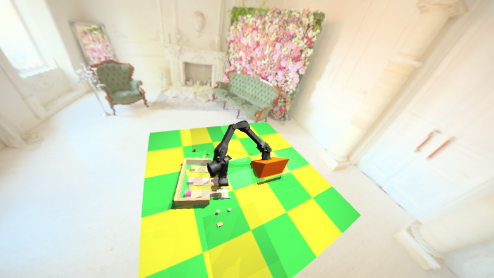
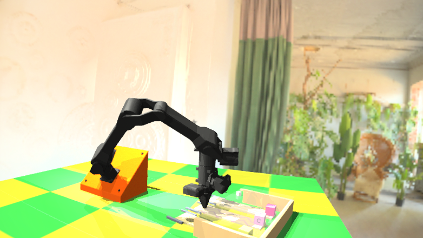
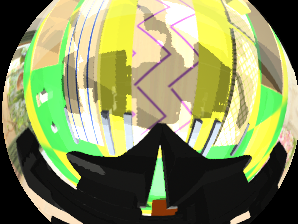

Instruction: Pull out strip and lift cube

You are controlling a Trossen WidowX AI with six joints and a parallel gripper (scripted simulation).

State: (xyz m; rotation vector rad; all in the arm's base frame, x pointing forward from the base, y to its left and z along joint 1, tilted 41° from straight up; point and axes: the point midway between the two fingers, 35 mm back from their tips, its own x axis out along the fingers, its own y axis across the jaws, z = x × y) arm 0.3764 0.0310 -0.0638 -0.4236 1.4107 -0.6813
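My gripper tip is now 9 cm short of the strip and 2 cm to the left of it. Round my gripper tip: red bit 15 cm ahead, 33 cm to the right, 1 cm above; labelled cube 20 cm ahead, 3 cm to the right, 2 cm above.
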